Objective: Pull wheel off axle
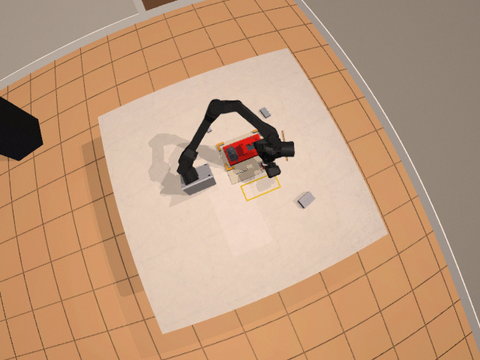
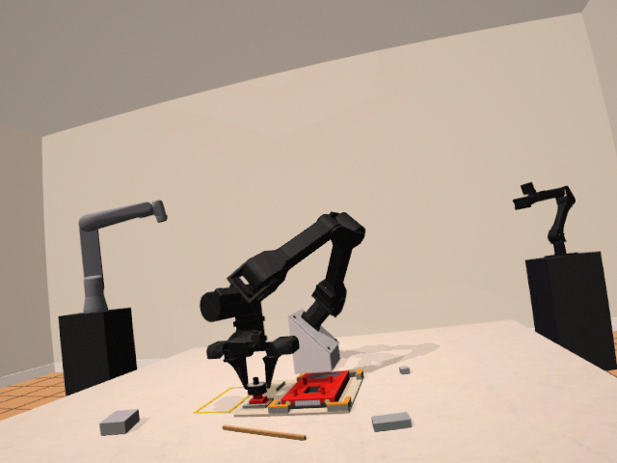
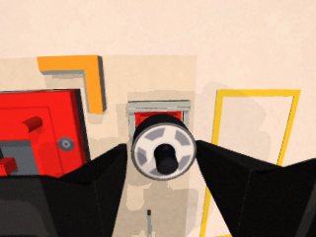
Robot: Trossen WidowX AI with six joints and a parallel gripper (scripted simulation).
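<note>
The wheel is right at my gripper tip. The rest, counted from my gripper tip: wooden rod 160 mm ahead, 40 mm to the left, 30 mm below.
</note>
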